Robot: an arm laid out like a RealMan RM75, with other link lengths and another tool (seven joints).
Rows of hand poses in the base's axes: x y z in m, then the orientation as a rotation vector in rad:
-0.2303, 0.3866, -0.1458, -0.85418, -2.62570, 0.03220
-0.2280, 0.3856, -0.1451, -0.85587, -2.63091, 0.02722
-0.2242, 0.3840, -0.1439, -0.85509, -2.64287, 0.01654
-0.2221, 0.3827, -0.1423, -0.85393, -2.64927, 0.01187
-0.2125, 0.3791, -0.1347, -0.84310, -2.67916, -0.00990
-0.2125, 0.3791, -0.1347, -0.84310, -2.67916, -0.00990
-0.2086, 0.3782, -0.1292, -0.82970, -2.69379, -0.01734
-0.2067, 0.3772, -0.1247, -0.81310, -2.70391, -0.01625
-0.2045, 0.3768, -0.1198, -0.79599, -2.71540, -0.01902
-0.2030, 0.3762, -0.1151, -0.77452, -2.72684, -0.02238
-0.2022, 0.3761, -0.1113, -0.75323, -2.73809, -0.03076
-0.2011, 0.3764, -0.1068, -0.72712, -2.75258, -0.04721
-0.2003, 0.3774, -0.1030, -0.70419, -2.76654, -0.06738
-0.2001, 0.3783, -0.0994, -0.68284, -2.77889, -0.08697
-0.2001, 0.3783, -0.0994, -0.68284, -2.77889, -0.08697
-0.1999, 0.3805, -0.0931, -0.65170, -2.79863, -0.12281
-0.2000, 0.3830, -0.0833, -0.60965, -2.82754, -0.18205
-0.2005, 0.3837, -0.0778, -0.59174, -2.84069, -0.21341
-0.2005, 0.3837, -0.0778, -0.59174, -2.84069, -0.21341
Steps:
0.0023, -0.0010, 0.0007, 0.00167, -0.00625, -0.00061
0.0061, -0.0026, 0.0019, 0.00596, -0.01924, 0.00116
0.0082, -0.0039, 0.0035, 0.00770, -0.02579, 0.00273
0.0178, -0.0075, 0.0111, 0.01680, -0.05506, 0.01356
0.0178, -0.0075, 0.0111, 0.01680, -0.05506, 0.01356
0.0217, -0.0084, 0.0166, 0.02078, -0.06671, 0.02452
0.0236, -0.0094, 0.0211, 0.02100, -0.07167, 0.03768
0.0258, -0.0098, 0.0260, 0.02344, -0.07871, 0.05091
0.0273, -0.0104, 0.0307, 0.02713, -0.08492, 0.06687
0.0281, -0.0105, 0.0345, 0.03401, -0.09228, 0.08197
0.0292, -0.0102, 0.0390, 0.04614, -0.10357, 0.09975
0.0300, -0.0092, 0.0428, 0.05999, -0.11620, 0.11480
0.0302, -0.0083, 0.0464, 0.07342, -0.12781, 0.12853
0.0302, -0.0083, 0.0464, 0.07342, -0.12781, 0.12853
0.0304, -0.0061, 0.0527, 0.09685, -0.14859, 0.14782
0.0303, -0.0036, 0.0625, 0.13389, -0.18263, 0.17263
0.0298, -0.0029, 0.0680, 0.15287, -0.20002, 0.18245
0.0298, -0.0029, 0.0680, 0.15287, -0.20002, 0.18245

